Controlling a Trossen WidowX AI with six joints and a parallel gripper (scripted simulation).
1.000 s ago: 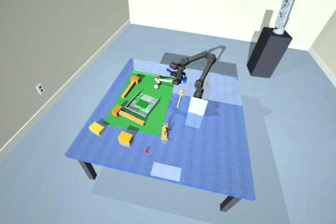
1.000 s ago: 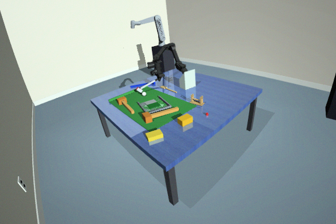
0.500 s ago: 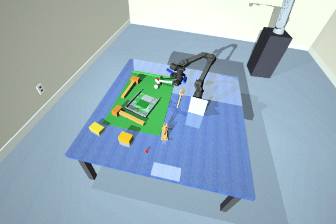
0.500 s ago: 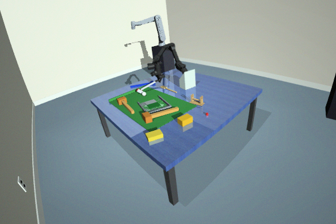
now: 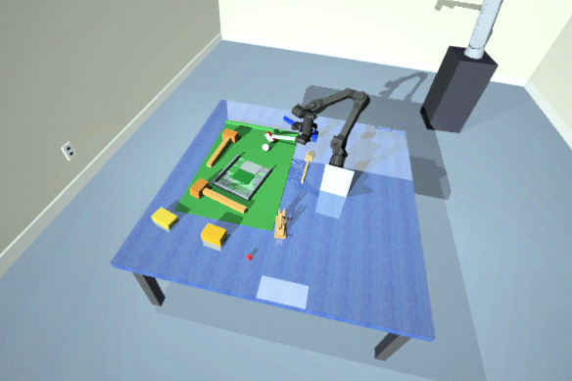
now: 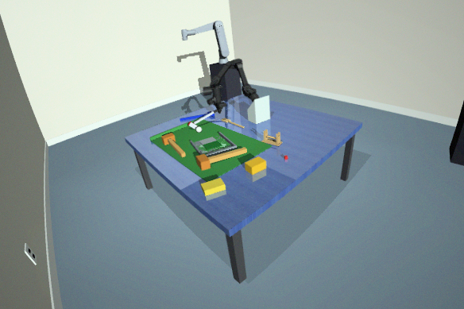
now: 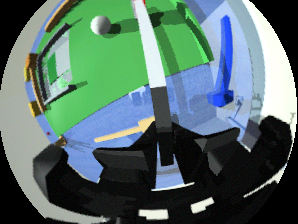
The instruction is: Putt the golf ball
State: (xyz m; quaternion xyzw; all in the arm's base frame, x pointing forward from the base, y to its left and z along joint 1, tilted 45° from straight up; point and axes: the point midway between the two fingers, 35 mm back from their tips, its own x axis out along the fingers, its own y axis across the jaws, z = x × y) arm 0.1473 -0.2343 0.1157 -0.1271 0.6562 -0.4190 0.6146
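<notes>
Now: gripper tip 11 cm short of the red putter and 4 cm to the left of it. Round my gripper tip: green mat 31 cm ahead, 18 cm to the left, 7 cm below; wooden rack 54 cm to the left, 8 cm ahead, 4 cm below; white golf ball 22 cm ahead, 5 cm below, 1 cm to the left.
</notes>
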